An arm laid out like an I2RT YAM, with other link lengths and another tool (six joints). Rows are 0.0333 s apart.
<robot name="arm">
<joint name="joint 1" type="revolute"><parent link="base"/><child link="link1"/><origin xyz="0.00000 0.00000 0.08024" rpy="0.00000 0.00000 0.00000"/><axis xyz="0 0 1"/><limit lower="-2.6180" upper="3.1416"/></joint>
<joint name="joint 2" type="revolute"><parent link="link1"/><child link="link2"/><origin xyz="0.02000 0.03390 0.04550" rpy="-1.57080 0.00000 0.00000"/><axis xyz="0 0 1"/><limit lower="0.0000" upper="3.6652"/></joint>
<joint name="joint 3" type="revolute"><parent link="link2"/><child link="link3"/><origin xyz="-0.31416 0.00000 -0.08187" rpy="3.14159 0.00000 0.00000"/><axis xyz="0 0 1"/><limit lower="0.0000" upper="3.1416"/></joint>
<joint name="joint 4" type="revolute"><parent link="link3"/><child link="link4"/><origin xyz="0.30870 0.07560 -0.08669" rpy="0.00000 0.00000 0.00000"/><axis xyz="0 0 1"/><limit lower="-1.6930" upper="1.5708"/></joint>
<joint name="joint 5" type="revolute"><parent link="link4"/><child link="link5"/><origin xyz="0.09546 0.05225 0.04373" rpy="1.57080 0.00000 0.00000"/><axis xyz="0 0 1"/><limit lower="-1.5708" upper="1.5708"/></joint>
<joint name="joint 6" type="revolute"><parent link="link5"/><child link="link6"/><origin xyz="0.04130 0.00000 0.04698" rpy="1.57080 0.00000 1.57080"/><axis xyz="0 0 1"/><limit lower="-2.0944" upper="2.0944"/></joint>
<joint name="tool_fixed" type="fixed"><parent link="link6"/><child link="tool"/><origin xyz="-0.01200 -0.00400 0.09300" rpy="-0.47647 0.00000 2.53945"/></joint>
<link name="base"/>
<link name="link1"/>
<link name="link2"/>
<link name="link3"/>
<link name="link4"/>
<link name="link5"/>
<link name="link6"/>
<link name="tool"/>
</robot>
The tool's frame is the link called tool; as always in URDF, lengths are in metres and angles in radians.
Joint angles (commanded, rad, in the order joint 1, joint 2, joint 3, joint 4, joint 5, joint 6), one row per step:
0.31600, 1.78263, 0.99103, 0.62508, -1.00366, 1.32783
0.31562, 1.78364, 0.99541, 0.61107, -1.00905, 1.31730
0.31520, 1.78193, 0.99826, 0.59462, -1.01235, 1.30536
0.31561, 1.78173, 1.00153, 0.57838, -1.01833, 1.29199
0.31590, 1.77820, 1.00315, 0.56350, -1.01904, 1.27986
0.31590, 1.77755, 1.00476, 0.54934, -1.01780, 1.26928
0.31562, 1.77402, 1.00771, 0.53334, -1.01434, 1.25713
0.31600, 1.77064, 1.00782, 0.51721, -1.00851, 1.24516
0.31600, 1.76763, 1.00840, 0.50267, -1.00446, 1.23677
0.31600, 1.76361, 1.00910, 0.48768, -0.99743, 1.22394
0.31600, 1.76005, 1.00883, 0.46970, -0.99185, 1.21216
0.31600, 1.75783, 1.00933, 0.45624, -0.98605, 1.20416
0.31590, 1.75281, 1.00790, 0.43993, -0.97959, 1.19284
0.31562, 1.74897, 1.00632, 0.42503, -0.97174, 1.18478
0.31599, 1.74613, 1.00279, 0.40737, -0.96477, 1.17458
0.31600, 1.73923, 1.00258, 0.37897, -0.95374, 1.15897
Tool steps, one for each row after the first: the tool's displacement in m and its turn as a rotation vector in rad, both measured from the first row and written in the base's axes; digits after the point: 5 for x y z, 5 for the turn. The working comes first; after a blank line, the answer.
Tool pose at each row, in the base's axes (x y z in m, rotation vector in rad; the steps are taken from these numbers as rounded here):
0.46633, 0.26581, 0.25608, -1.25582, -1.34573, -2.27157
0.46633, 0.26609, 0.25527, -1.25197, -1.35400, -2.26548
0.46595, 0.26607, 0.25472, -1.24996, -1.36298, -2.26052
0.46521, 0.26660, 0.25371, -1.24406, -1.37324, -2.25346
0.46451, 0.26666, 0.25378, -1.24126, -1.38207, -2.25190
0.46449, 0.26664, 0.25246, -1.24419, -1.38988, -2.24836
0.46464, 0.26636, 0.25282, -1.24552, -1.39853, -2.24984
0.46441, 0.26614, 0.25177, -1.25169, -1.40765, -2.24890
0.46423, 0.26584, 0.25103, -1.25829, -1.41423, -2.24615
0.46423, 0.26540, 0.25069, -1.26265, -1.42404, -2.24894
0.46384, 0.26493, 0.24923, -1.27098, -1.43360, -2.24537
0.46391, 0.26456, 0.24815, -1.27926, -1.44042, -2.24320
0.46327, 0.26387, 0.24713, -1.28690, -1.44990, -2.24159
0.46300, 0.26308, 0.24561, -1.29913, -1.45736, -2.23848
0.46205, 0.26249, 0.24228, -1.31321, -1.46714, -2.22969
0.46129, 0.26148, 0.24050, -1.32929, -1.48184, -2.22313

0.00000, 0.00028, -0.00081, -0.00494, 0.00023, 0.00589
-0.00038, 0.00026, -0.00136, -0.01085, 0.00017, 0.00988
-0.00112, 0.00079, -0.00237, -0.01676, -0.00029, 0.01751
-0.00182, 0.00085, -0.00230, -0.02238, -0.00272, 0.01978
-0.00184, 0.00083, -0.00362, -0.02867, -0.00167, 0.01979
-0.00169, 0.00055, -0.00326, -0.03512, -0.00452, 0.01755
-0.00192, 0.00033, -0.00431, -0.04308, -0.00436, 0.01380
-0.00210, 0.00003, -0.00505, -0.04936, -0.00225, 0.01104
-0.00210, -0.00041, -0.00539, -0.05730, -0.00524, 0.00598
-0.00249, -0.00088, -0.00685, -0.06611, -0.00292, 0.00243
-0.00242, -0.00125, -0.00793, -0.07294, -0.00074, -0.00181
-0.00306, -0.00194, -0.00895, -0.08148, 0.00010, -0.00621
-0.00333, -0.00273, -0.01047, -0.08972, 0.00392, -0.01243
-0.00428, -0.00332, -0.01380, -0.10017, 0.01111, -0.01650
-0.00504, -0.00433, -0.01558, -0.11452, 0.01606, -0.02367

